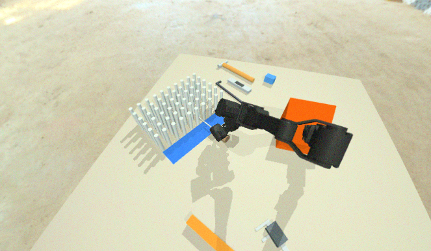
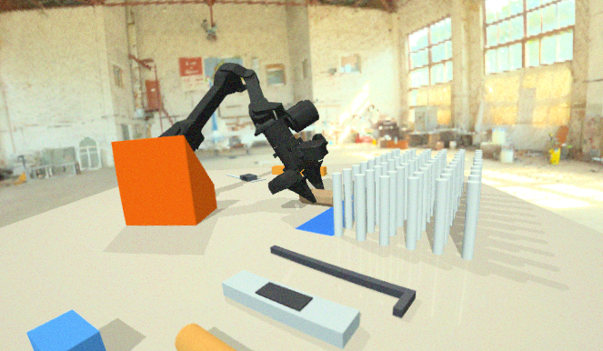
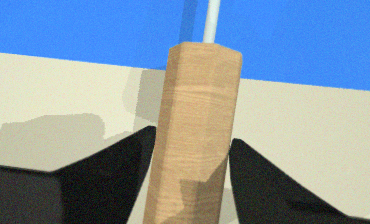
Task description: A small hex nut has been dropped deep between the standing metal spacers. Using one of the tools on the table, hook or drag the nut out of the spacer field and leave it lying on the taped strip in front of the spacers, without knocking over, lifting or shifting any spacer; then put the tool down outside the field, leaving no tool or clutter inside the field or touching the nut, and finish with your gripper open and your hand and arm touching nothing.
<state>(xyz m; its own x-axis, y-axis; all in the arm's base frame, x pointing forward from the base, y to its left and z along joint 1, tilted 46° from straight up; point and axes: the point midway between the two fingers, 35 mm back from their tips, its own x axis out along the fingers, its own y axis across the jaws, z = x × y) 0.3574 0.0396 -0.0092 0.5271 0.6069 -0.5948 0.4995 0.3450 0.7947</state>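
Right now the blue taped strip is 90 mm ahead of my gripper tip, 10 mm to the right of it and 20 mm below it. Round my gripper tip: blue cube: 230 mm behind, 480 mm to the right; then orange bar: 70 mm behind, 400 mm to the left; then grey block: 50 mm behind, 390 mm to the right.
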